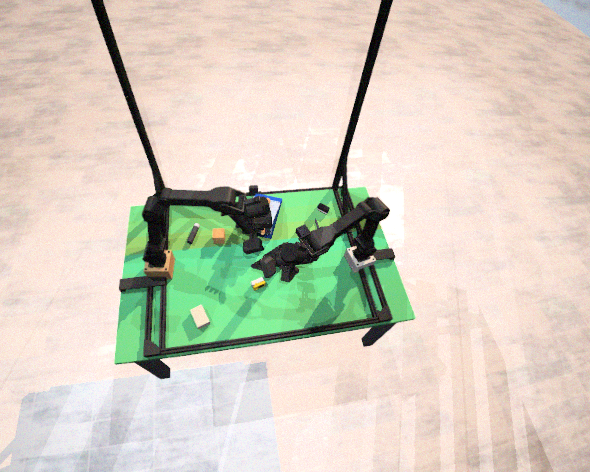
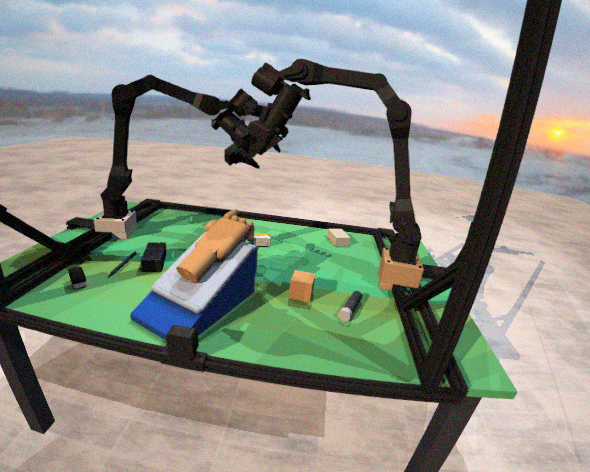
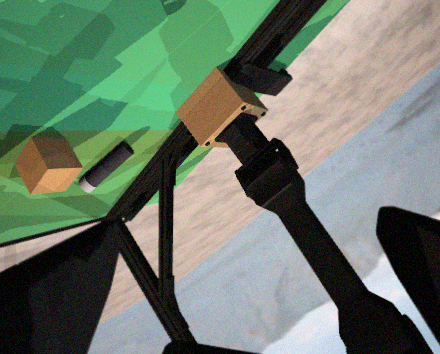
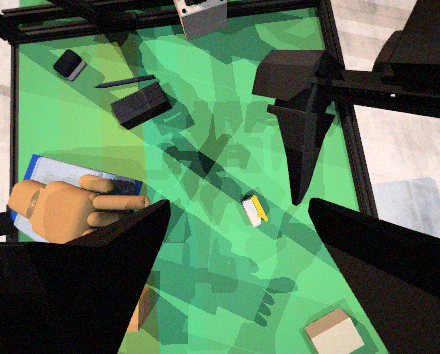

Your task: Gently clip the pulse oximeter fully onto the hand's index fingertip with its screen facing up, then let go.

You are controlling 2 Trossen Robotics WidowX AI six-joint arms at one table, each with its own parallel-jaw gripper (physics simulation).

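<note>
The pulse oximeter, white with a yellow side, lies on the green table, apart from the hand. The tan hand rests on a blue and grey wedge, its index finger pointing at the oximeter. My right gripper is open and empty, high above the oximeter. My left gripper is open and empty, also high up, close beside the right one.
An orange cube, a dark cylinder and a cream block lie around. A black box, a pen and a small black device lie beyond the wedge.
</note>
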